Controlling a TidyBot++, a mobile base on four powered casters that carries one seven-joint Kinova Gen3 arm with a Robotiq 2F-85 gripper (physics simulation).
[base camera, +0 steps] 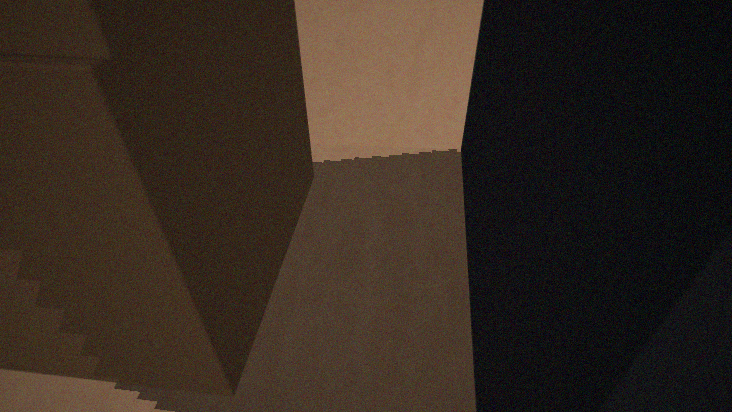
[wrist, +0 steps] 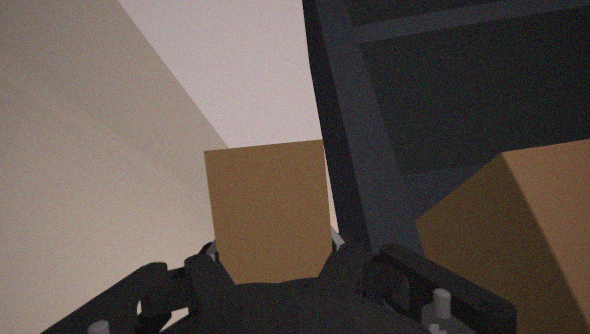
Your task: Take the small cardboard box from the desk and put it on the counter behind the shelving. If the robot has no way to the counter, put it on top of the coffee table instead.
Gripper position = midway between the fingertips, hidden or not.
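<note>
I can see my gripper (wrist: 276, 244). There is a small cardboard box (wrist: 269, 203) too, though in the base camera view the box is out of frame. What I also see is a stack of brown boxes (base camera: 162, 162).
</note>
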